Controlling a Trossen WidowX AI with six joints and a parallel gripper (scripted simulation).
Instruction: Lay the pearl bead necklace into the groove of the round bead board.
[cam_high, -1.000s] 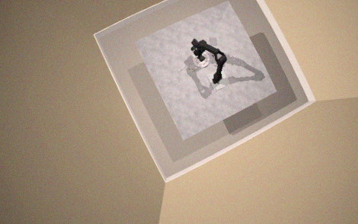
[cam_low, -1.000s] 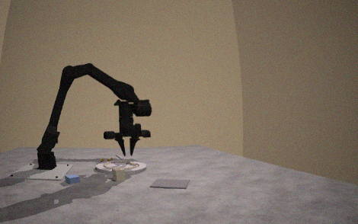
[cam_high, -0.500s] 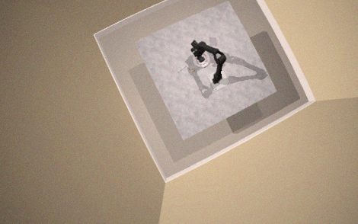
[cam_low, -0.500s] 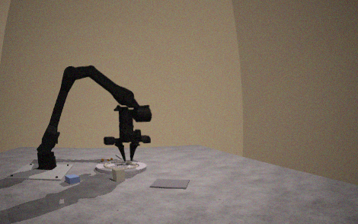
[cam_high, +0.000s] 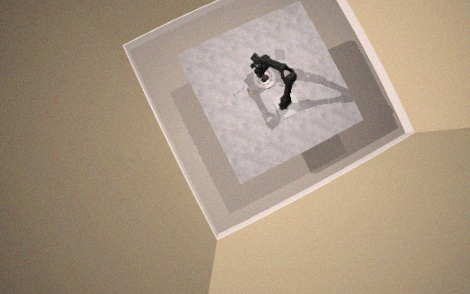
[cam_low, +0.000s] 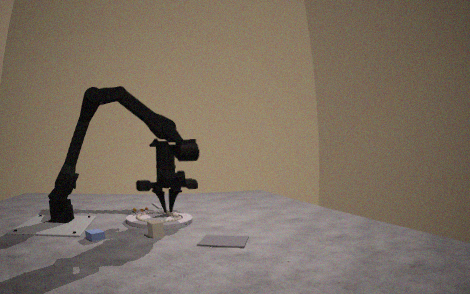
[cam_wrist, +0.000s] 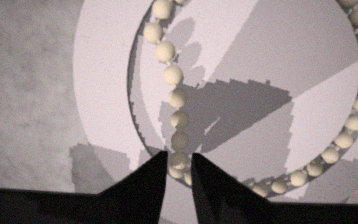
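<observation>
Now: gripper tip 30 mm past the round bead board, 50 mm to the left of it and 10 mm above it. The rest, counted from my gripper tip: flat grey plate 120 mm ahead, 280 mm to the right, 10 mm below; then cream cube 30 mm behind, 220 mm to the right; then blue block 180 mm behind, 250 mm to the right, 10 mm below.
</observation>
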